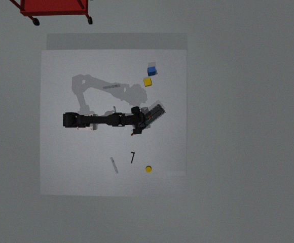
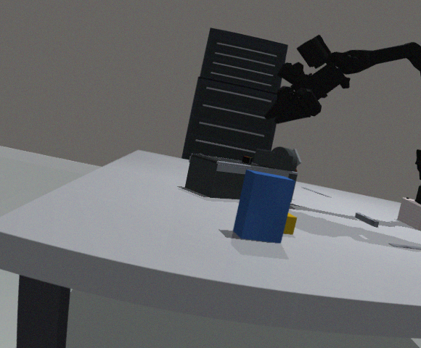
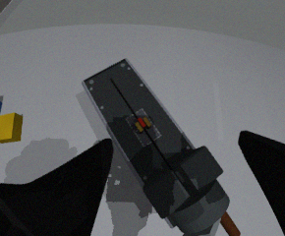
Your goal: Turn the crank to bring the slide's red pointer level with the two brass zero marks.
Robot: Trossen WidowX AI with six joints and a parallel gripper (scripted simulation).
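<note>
The brown crank handle lies 8 cm behind my gripper tip, 12 cm to the right of it and 11 cm below it. From my gripper tip the other things lie so: red pointer 4 cm ahead, 3 cm to the left, 10 cm below; black hex key 7 cm behind, 31 cm to the right, 18 cm below; yellow block 2 cm behind, 33 cm to the left, 17 cm below.
</note>
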